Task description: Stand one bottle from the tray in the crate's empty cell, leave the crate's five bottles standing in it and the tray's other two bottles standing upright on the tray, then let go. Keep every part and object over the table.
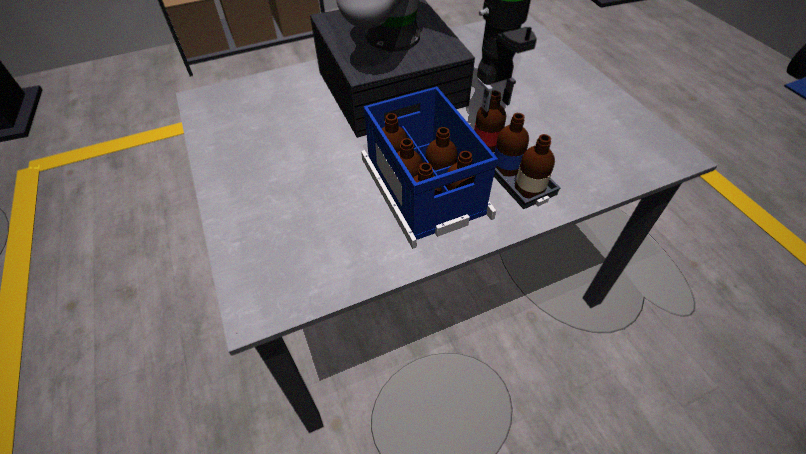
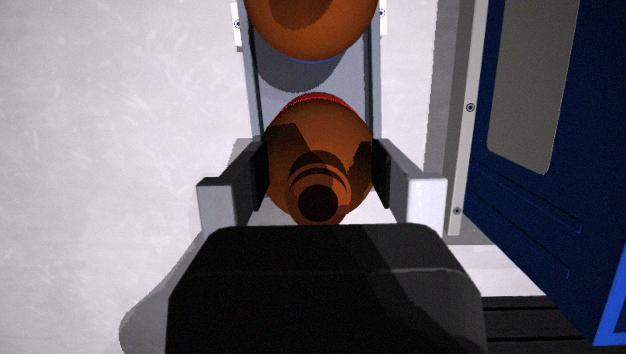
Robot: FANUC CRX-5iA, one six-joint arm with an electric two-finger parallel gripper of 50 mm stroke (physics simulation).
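Pixels of known places: gripper, between the fingertips: point(image 1: 495, 105) point(image 2: 319, 161); arm's base, origin of its link: point(image 1: 392, 35).
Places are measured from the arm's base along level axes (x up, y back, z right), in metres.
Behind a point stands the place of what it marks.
Three brown bottles stand upright in a row on the dark tray point(image 1: 555, 191) @[x -0.153, y -0.538, z -0.237 m] point(image 2: 353, 80) @[x -0.163, y -0.369, z -0.133 m]: red-label bottle point(image 1: 490, 119) @[x -0.059, y -0.348, z -0.141 m] point(image 2: 320, 130) @[x -0.049, y -0.344, z -0.159 m] at the back, blue-label bottle point(image 1: 512, 142) @[x -0.059, y -0.441, z -0.153 m] point(image 2: 312, 42) @[x -0.054, y -0.386, z -0.168 m] in the middle, cream-label bottle point(image 1: 536, 164) @[x -0.058, y -0.524, z -0.170 m] at the front. My gripper point(image 1: 496, 104) @[x -0.036, y -0.331, z -0.158 m] point(image 2: 319, 161) @[x -0.036, y -0.331, z -0.158 m] is open, its fingers on either side of the red-label bottle's upper part, holding nothing. The blue crate point(image 1: 451, 207) @[x -0.097, y -0.552, z 0.038 m] point(image 2: 515, 200) @[x -0.072, y -0.309, z -0.032 m] stands beside the tray with five bottles, among them one in the right column point(image 1: 441, 153) @[x -0.048, y -0.436, z 0.020 m]. Its empty cell is at the back right, partly hidden by the walls.
White locating strips point(image 1: 389, 197) @[x -0.138, y -0.447, z 0.147 m] point(image 2: 462, 150) @[x -0.138, y -0.325, z -0.042 m] edge the crate, with white blocks point(image 1: 452, 225) @[x -0.146, y -0.564, z 0.037 m] at its front. A small white block point(image 1: 542, 200) @[x -0.154, y -0.553, z -0.194 m] sits at the tray's front. The robot's dark pedestal point(image 1: 414, 90) @[x -0.066, y -0.168, z -0.007 m] point(image 2: 525, 320) @[x -0.131, y -0.174, z 0.053 m] stands behind the crate. The table's front edge point(image 1: 473, 258) @[x -0.169, y -0.646, z 0.019 m] lies beyond both.
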